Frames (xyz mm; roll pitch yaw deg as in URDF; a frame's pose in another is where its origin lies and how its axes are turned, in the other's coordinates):
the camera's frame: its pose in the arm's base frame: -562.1 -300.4 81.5 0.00 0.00 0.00
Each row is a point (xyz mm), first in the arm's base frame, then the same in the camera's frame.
Working: the arm's base frame: its pose in the camera's frame: 562.1 300.4 -81.5 0.00 0.00 0.00

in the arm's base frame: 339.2 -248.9 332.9
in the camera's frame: 901.3 51.5 251.4
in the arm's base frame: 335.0 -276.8 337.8
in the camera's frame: 897.1 23.6 256.3
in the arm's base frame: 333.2 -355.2 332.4
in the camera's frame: 895.3 -54.8 250.9
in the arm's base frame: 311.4 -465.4 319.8
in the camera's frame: 873.5 -165.0 238.3
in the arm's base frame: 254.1 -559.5 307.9
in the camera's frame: 816.2 -259.1 226.4
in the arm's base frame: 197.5 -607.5 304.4
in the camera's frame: 759.6 -307.1 222.9
